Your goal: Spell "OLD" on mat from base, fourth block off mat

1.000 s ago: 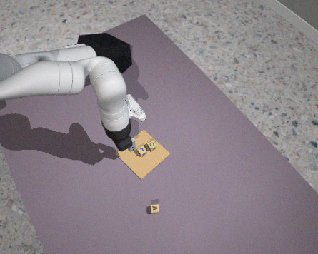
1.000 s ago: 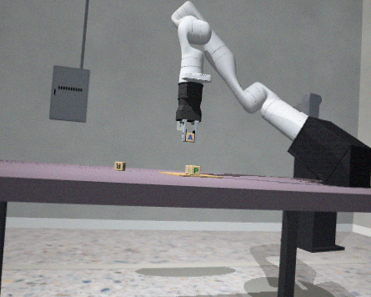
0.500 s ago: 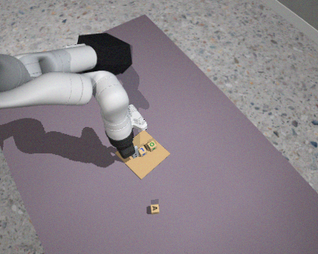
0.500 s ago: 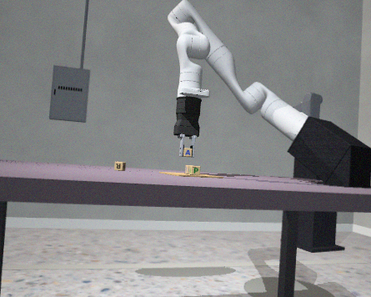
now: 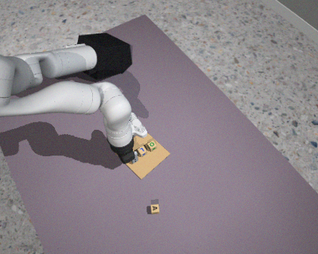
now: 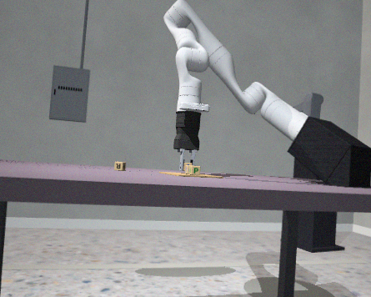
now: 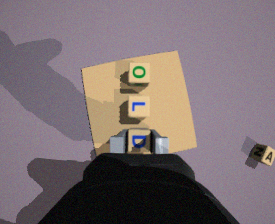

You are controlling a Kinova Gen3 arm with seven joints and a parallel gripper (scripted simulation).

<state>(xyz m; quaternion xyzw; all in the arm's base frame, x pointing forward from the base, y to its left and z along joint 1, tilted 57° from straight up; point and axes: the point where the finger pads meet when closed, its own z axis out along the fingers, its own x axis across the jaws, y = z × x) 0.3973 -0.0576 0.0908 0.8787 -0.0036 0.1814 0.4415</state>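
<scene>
Now: the D block right at my hand. The rest, counted from my hand: L block (10 mm ahead, 40 mm to the left, 10 mm below); O block (10 mm ahead, 80 mm to the left, 10 mm below); tan mat (10 mm ahead, 40 mm to the left, 30 mm below).
</scene>
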